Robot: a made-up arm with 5 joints. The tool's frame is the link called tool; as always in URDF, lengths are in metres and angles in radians.
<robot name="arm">
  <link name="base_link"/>
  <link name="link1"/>
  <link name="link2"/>
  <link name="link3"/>
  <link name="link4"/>
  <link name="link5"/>
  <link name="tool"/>
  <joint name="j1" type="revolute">
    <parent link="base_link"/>
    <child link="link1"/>
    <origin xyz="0 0 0.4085"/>
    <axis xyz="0 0 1"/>
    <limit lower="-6.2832" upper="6.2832" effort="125" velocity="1.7"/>
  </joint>
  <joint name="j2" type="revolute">
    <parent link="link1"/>
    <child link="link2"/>
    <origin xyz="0 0 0" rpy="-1.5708 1.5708 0"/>
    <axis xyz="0 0 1"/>
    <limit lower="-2.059" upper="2.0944" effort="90" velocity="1.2"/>
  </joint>
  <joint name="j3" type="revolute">
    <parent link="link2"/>
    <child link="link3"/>
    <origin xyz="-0.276 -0.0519 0" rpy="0 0 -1.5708"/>
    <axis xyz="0 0 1"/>
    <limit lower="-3.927" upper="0.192" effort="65" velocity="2.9"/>
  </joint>
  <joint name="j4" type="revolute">
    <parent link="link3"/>
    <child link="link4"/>
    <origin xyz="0.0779 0.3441 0" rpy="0 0 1.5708"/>
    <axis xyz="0 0 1"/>
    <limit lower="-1.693" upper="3.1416" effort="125" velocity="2.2"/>
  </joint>
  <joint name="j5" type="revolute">
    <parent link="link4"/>
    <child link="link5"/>
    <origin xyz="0.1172 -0.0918 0" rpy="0 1.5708 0"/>
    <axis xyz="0 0 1"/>
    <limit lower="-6.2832" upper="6.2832" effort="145" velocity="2.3"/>
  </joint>
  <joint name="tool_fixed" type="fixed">
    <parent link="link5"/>
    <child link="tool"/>
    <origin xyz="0 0 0" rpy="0 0 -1.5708"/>
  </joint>
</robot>
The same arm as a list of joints. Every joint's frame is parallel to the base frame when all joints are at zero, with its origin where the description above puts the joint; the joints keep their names.
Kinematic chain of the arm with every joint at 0, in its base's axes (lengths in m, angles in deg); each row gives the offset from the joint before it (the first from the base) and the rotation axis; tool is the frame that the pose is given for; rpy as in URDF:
j1: xyz 0 0 0.4085 axis +z
j2: xyz 0 0 0 axis +y
j3: xyz 0.0519 0 0.276 axis +y
j4: xyz 0.0779 0 -0.3441 axis +y
j5: xyz 0.0918 0 -0.1172 axis -z
tool: xyz 0 0 0 rpy 180 0 0
Joint limits (deg, base to tool): -360..360 -117.97..120 -225..11 -97..180 -360..360

